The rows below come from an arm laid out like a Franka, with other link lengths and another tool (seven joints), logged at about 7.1 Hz.
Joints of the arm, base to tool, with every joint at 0 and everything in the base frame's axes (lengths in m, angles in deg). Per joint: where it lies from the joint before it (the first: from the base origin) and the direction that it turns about. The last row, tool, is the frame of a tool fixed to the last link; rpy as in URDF.
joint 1: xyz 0 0 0.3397 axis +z
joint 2: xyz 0 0 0 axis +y
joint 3: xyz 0 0 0.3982 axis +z
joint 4: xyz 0.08 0 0 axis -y
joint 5: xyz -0.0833 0 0.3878 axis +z
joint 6: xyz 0 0 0 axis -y
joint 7: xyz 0.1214 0 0 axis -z
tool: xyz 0.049 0.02 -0.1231 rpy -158.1 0 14.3
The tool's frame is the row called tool.
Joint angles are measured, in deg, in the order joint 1, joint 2, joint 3, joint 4, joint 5, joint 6, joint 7. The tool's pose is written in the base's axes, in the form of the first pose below.
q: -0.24 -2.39 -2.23 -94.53 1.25 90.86 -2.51
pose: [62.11 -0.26 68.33 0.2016 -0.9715 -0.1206 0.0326]
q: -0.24 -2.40 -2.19 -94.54 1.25 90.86 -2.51
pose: [62.11 -0.21 68.33 0.2016 -0.9714 -0.1209 0.0326]
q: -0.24 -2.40 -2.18 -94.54 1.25 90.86 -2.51
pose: [62.11 -0.20 68.33 0.2016 -0.9714 -0.1210 0.0326]
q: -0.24 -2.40 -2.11 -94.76 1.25 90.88 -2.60
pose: [62.09 -0.11 68.13 0.2018 -0.9712 -0.1220 0.0346]
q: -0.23 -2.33 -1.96 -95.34 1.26 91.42 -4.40
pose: [62.12 0.21 67.65 0.2017 -0.9689 -0.1384 0.0385]
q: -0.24 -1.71 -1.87 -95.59 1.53 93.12 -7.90
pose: [62.69 0.62 67.24 0.2017 -0.9639 -0.1698 0.0365]
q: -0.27 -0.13 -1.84 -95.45 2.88 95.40 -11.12
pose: [63.97 1.08 66.38 0.2098 -0.9571 -0.1973 0.0314]
